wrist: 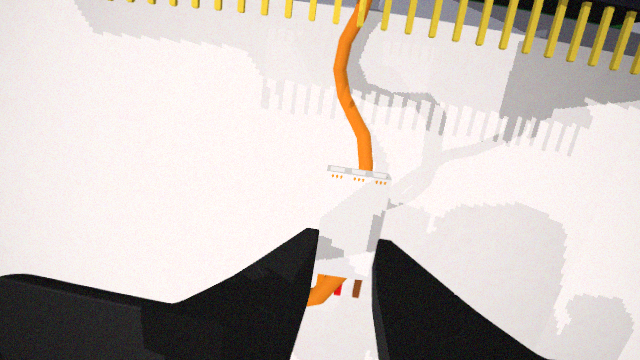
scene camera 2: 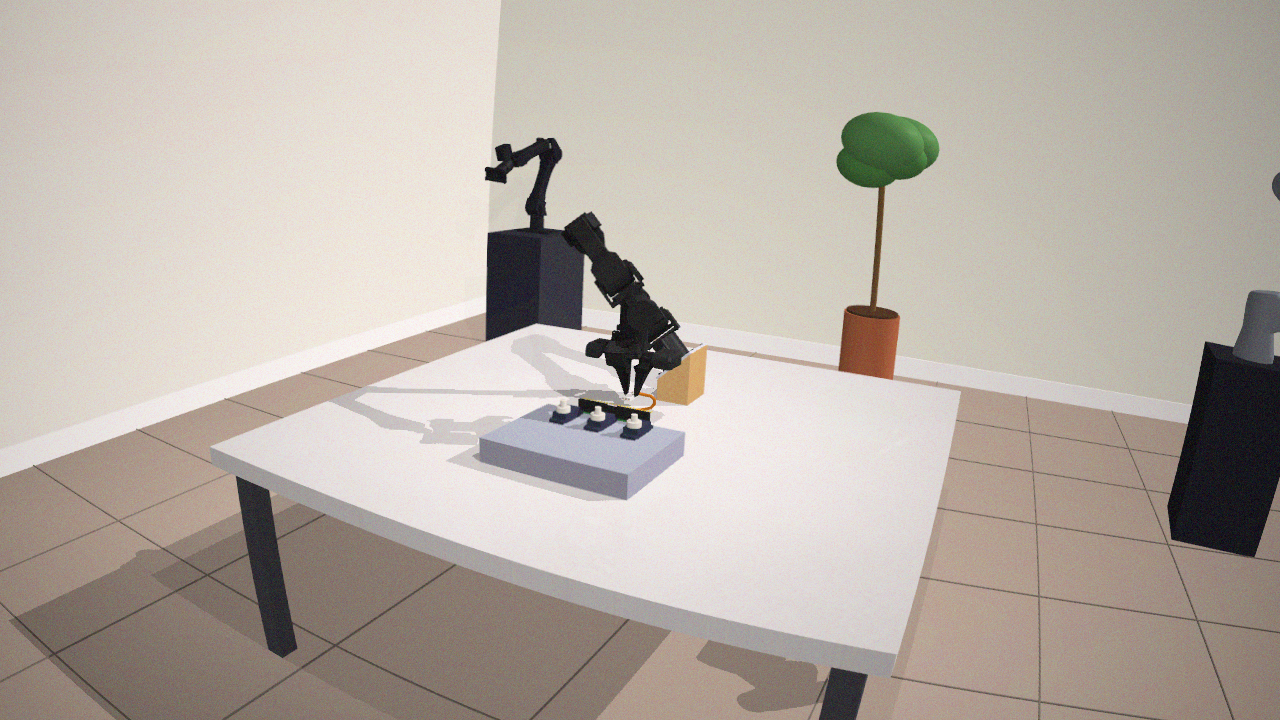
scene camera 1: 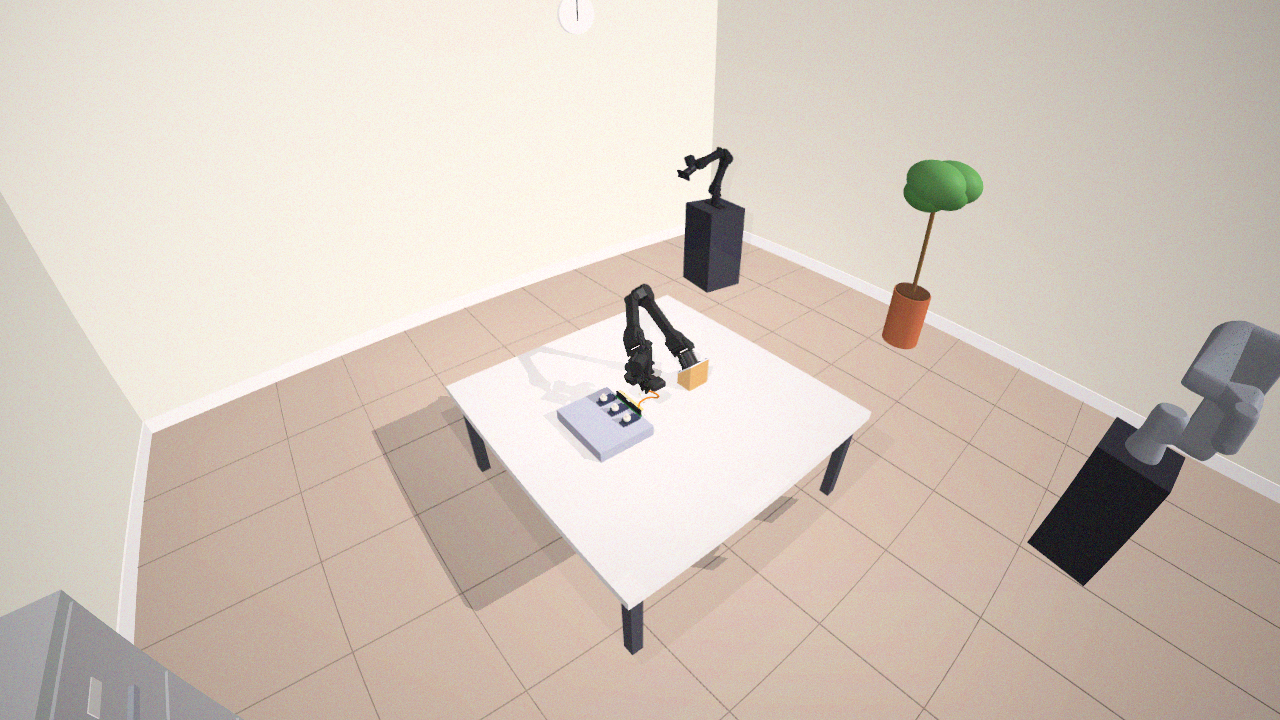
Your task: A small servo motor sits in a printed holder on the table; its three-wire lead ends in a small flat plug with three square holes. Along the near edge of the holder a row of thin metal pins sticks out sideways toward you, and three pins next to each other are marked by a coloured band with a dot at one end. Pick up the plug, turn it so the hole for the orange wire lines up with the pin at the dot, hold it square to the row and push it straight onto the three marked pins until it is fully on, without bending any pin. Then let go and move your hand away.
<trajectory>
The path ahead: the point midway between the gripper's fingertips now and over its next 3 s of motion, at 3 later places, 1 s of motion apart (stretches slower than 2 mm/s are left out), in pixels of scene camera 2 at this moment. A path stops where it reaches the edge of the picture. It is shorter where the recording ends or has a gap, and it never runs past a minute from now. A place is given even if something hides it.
My gripper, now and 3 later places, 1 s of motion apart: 631,395; 622,400; 618,402; 619,374
</trajectory>
